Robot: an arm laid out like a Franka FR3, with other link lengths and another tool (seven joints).
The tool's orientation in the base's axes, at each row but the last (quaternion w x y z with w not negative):
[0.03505, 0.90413, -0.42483, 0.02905]
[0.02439, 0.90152, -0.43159, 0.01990]
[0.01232, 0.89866, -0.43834, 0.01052]
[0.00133, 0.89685, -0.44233, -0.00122]
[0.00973, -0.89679, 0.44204, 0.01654]
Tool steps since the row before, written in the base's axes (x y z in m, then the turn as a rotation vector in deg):
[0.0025, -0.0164, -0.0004, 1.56, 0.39, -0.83]
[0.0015, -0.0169, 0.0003, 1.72, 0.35, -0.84]
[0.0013, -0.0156, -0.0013, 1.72, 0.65, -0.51]
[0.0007, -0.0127, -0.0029, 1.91, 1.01, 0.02]
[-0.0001, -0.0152, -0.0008, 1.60, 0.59, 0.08]
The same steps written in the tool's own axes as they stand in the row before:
[0.0141, 0.0085, 0.0019, 0.63, -1.48, 0.83]
[0.0141, 0.0094, 0.0008, 0.76, -1.58, 0.84]
[0.0130, 0.0086, 0.0018, 0.53, -1.76, 0.50]
[0.0105, 0.0072, 0.0029, 0.36, -2.13, -0.03]
[0.0120, 0.0093, 0.0003, 0.50, -1.63, -0.09]

